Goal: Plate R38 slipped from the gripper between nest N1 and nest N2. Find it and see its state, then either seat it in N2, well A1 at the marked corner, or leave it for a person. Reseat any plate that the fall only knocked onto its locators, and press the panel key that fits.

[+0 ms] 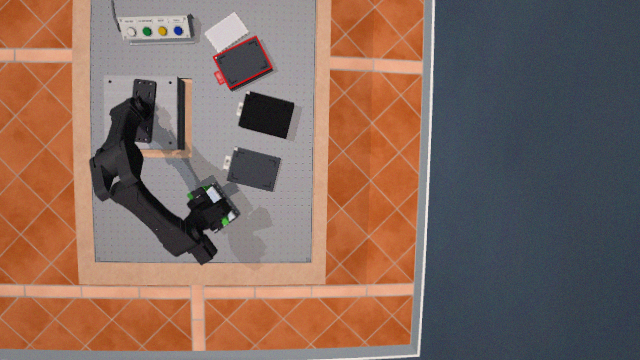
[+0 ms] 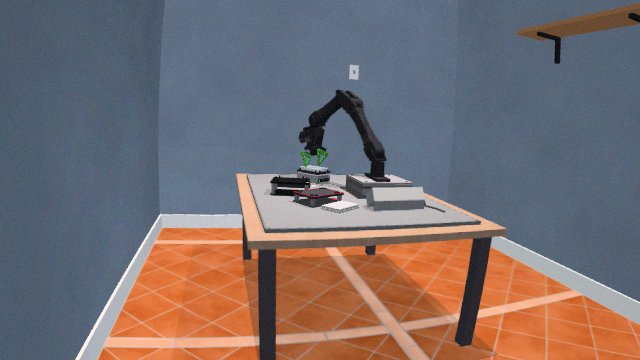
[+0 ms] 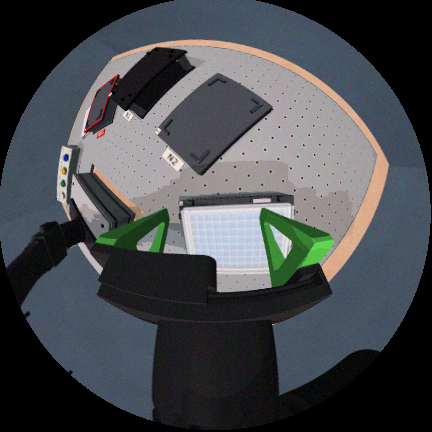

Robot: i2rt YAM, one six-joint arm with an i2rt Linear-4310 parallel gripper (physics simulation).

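Where they show: gripper, fingertip midpoint: (image 1: 217, 197) (image 2: 311, 166) (image 3: 213, 212); arm's base at its link origin: (image 1: 143, 111) (image 2: 376, 178) (image 3: 82, 227).
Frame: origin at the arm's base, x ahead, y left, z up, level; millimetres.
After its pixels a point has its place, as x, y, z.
Observation:
My gripper (image 1: 208, 208) (image 2: 313, 164) @[269, -253, 14] (image 3: 213, 212) @[269, -253, 14] is open, its green fingers above a clear gridded plate (image 1: 213, 194) @[252, -245, 3] (image 2: 314, 169) @[257, -236, -1] (image 3: 225, 235) @[254, -279, 3] that rests on a grey device (image 2: 315, 178) @[253, -219, -44] with small green lights. No plate label is readable. Nest N2 (image 1: 254, 169) @[371, -151, -51] (image 3: 215, 120) @[363, -169, -51] is dark grey, with corner locators and no plate on it. Nest N1 (image 1: 266, 115) @[396, 35, -10] (image 2: 290, 181) @[399, 78, -10] (image 3: 150, 80) @[378, -20, -14] is black. A white plate (image 1: 226, 31) @[226, 307, -54] (image 2: 340, 206) @[233, 333, -54] lies flat on the mat, against or close beside the red-rimmed nest (image 1: 243, 62) @[299, 203, -28] (image 2: 319, 193) @[296, 228, -29] (image 3: 102, 102) @[302, 164, -29].
The key panel (image 1: 170, 38) @[56, 249, -18] (image 2: 395, 201) @[21, 330, -34] (image 3: 64, 177) @[9, 257, -11] stands near the white plate, with white, green, yellow and blue keys. The arm's base block (image 1: 115, 90) @[-95, 57, 0] (image 3: 90, 200) @[111, -26, -2] stands between the panel and the gripper's side. A wooden table edge (image 1: 320, 200) @[616, -238, -81] (image 2: 370, 241) @[193, 616, -94] surrounds the perforated mat.

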